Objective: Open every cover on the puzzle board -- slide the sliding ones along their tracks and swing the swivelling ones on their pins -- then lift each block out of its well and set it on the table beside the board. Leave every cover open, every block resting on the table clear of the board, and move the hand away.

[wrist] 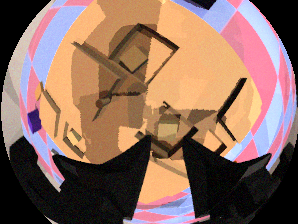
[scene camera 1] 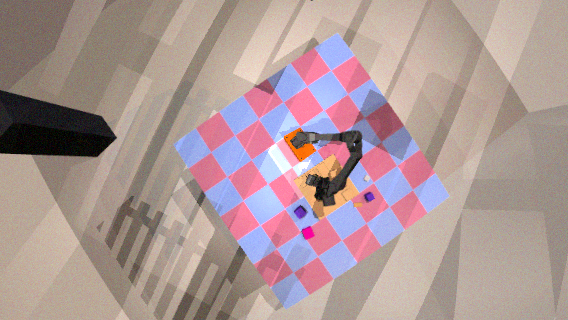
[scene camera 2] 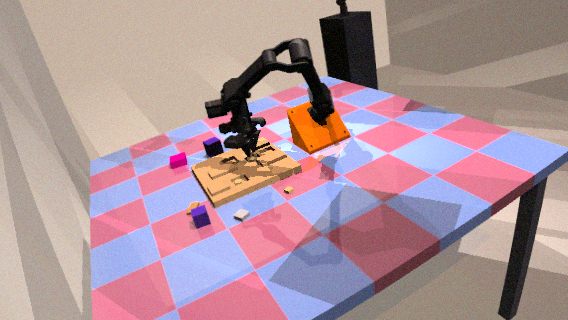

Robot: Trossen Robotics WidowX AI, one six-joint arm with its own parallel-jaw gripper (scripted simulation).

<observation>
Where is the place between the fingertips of my gripper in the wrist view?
At 167, 139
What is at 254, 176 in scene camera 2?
A tan puzzle board.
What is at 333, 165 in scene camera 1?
A tan puzzle board.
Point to a tan puzzle board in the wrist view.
At 192, 71
</observation>
